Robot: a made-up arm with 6 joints.
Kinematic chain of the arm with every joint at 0, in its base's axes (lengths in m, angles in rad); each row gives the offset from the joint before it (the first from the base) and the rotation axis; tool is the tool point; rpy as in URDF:
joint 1: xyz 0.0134 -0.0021 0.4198 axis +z
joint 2: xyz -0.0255 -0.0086 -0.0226 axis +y
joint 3: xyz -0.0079 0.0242 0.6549 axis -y
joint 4: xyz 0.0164 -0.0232 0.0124 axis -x
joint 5: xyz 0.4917 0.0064 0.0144 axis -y
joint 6: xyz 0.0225 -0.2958 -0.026 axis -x
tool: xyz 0.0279 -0.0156 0.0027 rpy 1.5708 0 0
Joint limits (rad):
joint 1: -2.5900..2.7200
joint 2: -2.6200..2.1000
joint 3: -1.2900..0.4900
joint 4: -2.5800..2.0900
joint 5: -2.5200..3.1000
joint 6: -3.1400..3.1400
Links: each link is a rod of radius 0.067 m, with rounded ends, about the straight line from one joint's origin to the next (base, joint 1, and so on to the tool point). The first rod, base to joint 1, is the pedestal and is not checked.
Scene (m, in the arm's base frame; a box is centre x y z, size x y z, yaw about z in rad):
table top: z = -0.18
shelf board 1: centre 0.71 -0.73 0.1 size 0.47 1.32 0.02 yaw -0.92
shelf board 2: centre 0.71 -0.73 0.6 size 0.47 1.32 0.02 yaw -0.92
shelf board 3: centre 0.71 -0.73 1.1 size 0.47 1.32 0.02 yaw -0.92
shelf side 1: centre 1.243 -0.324 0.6 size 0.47 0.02 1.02 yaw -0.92
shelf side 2: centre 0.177 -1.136 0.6 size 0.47 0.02 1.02 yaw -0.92
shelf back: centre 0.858 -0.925 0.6 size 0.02 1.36 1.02 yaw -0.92
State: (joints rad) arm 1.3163 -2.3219 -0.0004 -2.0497 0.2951 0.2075
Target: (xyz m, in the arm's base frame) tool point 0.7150 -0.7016 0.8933
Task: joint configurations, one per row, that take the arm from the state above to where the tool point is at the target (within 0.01 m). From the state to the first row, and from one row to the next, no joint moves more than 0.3 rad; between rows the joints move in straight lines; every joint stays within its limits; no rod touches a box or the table.
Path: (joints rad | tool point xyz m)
1: 1.1409 -2.0427 -0.0297 -1.8372 0.3184 0.1980 | -0.2885 -0.5119 0.7222
2: 0.9655 -1.7636 -0.0591 -1.6247 0.3416 0.1885 | -0.2413 -0.3759 0.8603
3: 0.7901 -1.4844 -0.0884 -1.4121 0.3649 0.1789 | -0.1484 -0.2630 0.9501
4: 0.6147 -1.2053 -0.1178 -1.1996 0.3882 0.1694 | -0.0277 -0.1918 0.9984
5: 0.4393 -0.9261 -0.1471 -0.9871 0.4115 0.1599 | 0.1029 -0.1680 1.0139
6: 0.2639 -0.6469 -0.1765 -0.7746 0.4347 0.1504 | 0.2301 -0.1888 1.0019
7: 0.0885 -0.3678 -0.2058 -0.5621 0.4580 0.1408 | 0.3452 -0.2484 0.9631
8: -0.0869 -0.0886 -0.2352 -0.3495 0.4813 0.1313 | 0.4401 -0.3406 0.8933
9: -0.2148 0.1644 0.0065 -0.1842 0.5098 0.1314 | 0.5585 -0.4390 0.9331
10: -0.3426 0.4174 0.2483 -0.0188 0.5384 0.1315 | 0.6543 -0.5624 0.9327
11: -0.4705 0.6704 0.4900 0.1466 0.5669 0.1315 | 0.7150 -0.7016 0.8933

